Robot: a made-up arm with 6 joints.
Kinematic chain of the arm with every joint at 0, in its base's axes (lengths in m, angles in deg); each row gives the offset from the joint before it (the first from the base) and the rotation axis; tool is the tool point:
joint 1: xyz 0 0 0.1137 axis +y
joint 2: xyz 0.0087 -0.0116 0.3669 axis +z
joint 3: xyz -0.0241 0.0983 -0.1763 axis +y
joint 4: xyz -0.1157 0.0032 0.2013 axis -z
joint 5: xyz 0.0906 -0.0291 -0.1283 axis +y
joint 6: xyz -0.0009 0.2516 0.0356 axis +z
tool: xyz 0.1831 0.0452 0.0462
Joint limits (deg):
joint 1: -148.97..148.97
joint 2: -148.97..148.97
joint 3: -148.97..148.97
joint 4: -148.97..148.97
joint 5: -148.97..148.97
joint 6: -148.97..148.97
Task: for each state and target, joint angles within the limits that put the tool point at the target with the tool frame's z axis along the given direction. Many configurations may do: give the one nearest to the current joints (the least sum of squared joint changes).
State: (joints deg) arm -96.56 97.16 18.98 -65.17 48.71 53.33
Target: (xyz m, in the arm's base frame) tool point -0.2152 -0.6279 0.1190 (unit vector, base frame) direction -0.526 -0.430 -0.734
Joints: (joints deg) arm -91.60 122.19 -3.14 -86.65 57.02 51.21
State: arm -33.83 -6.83 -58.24 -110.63 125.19 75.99
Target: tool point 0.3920 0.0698 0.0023 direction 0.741 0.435 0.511
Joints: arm -34.84 -56.33 -99.14 -91.48 97.74 52.16
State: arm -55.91 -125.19 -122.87 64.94 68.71 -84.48
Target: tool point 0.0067 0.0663 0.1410 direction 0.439 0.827 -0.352
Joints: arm -54.65 -146.96 -122.14 109.40 48.93 -102.42
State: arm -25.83 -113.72 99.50 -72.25 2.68 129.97
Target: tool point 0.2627 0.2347 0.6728 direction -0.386 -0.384 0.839
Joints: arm -2.48 -110.68 34.51 -65.59 -12.12 128.87
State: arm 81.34 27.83 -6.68 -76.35 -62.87 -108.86
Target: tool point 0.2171 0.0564 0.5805 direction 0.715 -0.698 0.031
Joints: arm 61.22 33.36 -1.72 -82.50 -49.83 -56.95
